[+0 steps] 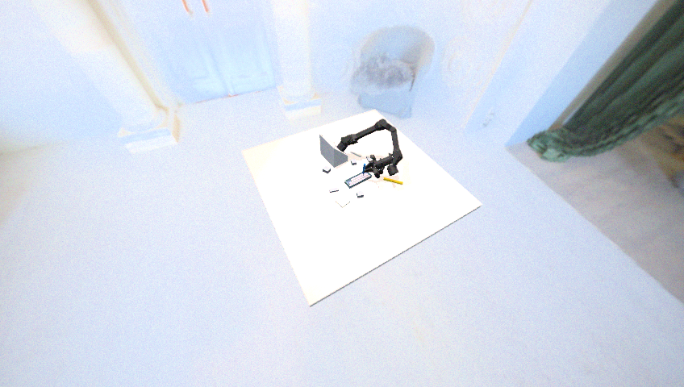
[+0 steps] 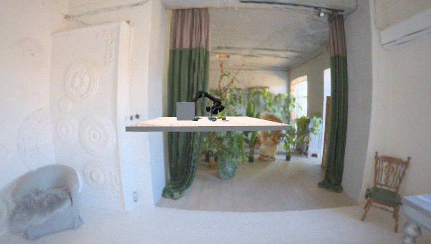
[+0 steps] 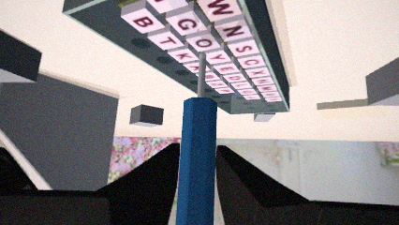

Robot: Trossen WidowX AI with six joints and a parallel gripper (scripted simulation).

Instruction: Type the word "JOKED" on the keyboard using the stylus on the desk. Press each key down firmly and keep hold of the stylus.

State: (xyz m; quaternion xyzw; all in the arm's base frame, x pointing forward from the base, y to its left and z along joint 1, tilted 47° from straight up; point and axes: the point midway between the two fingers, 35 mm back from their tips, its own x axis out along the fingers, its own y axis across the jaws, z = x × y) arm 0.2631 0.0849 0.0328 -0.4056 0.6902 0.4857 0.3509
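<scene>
My gripper tip is 11 cm to the left of the J key, 6 cm above it and 1 cm short of it. Round my gripper tip: blue stylus 1 cm below; yellow stick 18 cm to the left, 13 cm ahead, 7 cm below; beige pad 23 cm to the right, 12 cm ahead, 7 cm below.
</scene>
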